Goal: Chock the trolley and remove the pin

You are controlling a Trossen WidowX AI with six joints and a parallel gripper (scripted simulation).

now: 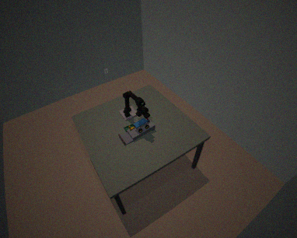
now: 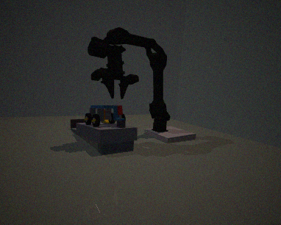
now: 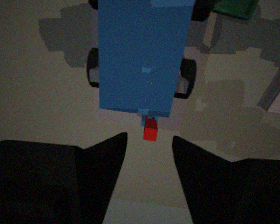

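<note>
The red-headed stop pin lies 30 mm to the left of my gripper tip and 60 mm below it. From my gripper tip the other things lie so: yellow chock: 30 mm behind, 170 mm to the right, 110 mm below; grey ramp: 20 mm ahead, 80 mm to the right, 150 mm below; blue trolley: 20 mm ahead, 70 mm to the right, 80 mm below.
</note>
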